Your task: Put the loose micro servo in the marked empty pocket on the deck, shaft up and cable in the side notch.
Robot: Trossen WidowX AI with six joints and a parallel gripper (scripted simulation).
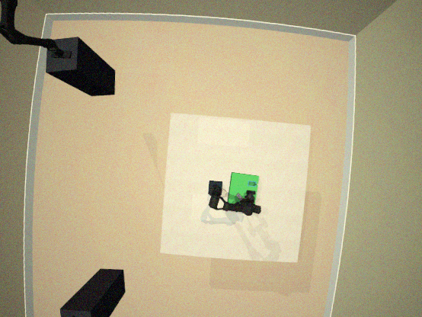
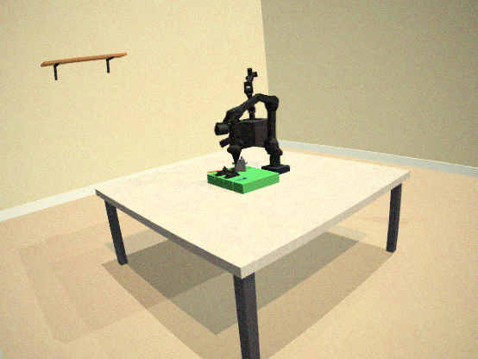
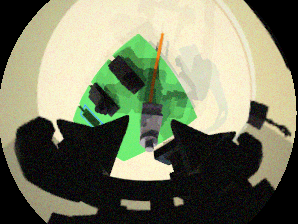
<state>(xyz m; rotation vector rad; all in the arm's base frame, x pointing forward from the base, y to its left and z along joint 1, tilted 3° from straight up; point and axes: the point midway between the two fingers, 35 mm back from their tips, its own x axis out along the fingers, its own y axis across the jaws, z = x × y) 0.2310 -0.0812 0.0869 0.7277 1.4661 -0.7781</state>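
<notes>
My gripper tip is 70 mm to the right of the green deck, 70 mm above it and 10 mm past it.
</notes>
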